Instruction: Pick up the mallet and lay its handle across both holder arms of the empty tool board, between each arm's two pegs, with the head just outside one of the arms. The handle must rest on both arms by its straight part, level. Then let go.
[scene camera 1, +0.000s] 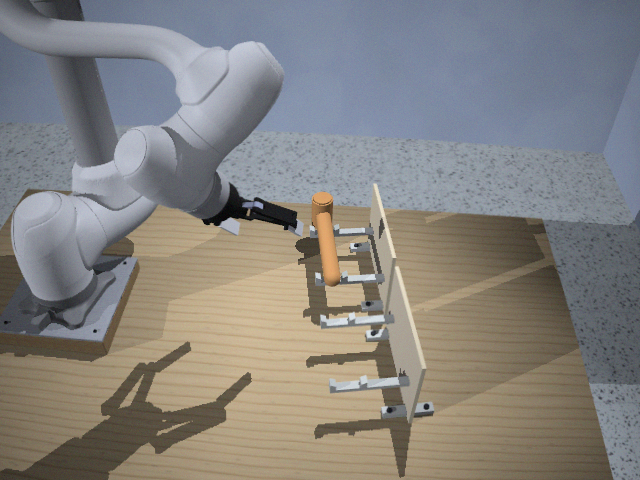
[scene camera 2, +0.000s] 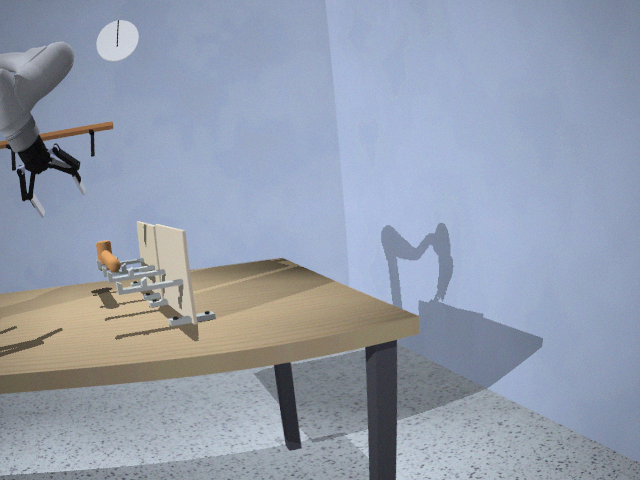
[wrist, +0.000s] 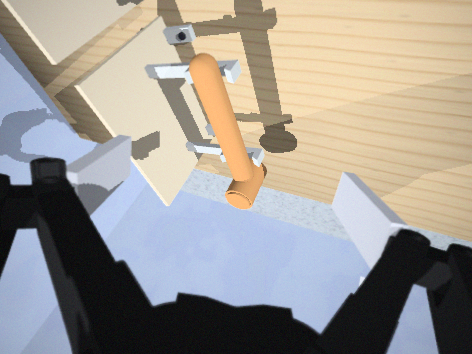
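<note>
The orange mallet (scene camera 1: 327, 248) (scene camera 2: 109, 259) (wrist: 222, 122) lies across both holder arms of the far tool board (scene camera 1: 383, 232) (scene camera 2: 146, 242) (wrist: 137, 110), its head just outside the far arm and its handle end by the other arm. The empty tool board (scene camera 1: 409, 343) (scene camera 2: 173, 268) (wrist: 57, 25) stands nearer in scene camera 1, with two bare holder arms (scene camera 1: 356, 320) (scene camera 1: 369, 383), each with two pegs. My gripper (scene camera 1: 263, 227) (scene camera 2: 61, 200) (wrist: 235, 173) is open and empty, left of the mallet in scene camera 1 and above it in scene camera 2.
Both boards stand upright on the wooden table (scene camera 1: 217, 320) (scene camera 2: 289, 330), on small grey feet (scene camera 1: 392, 410) (scene camera 2: 179, 321). The robot's base plate (scene camera 1: 116, 289) is at the table's left. A wall rail (scene camera 2: 77, 130) and a white disc (scene camera 2: 117, 40) are behind the arm in scene camera 2.
</note>
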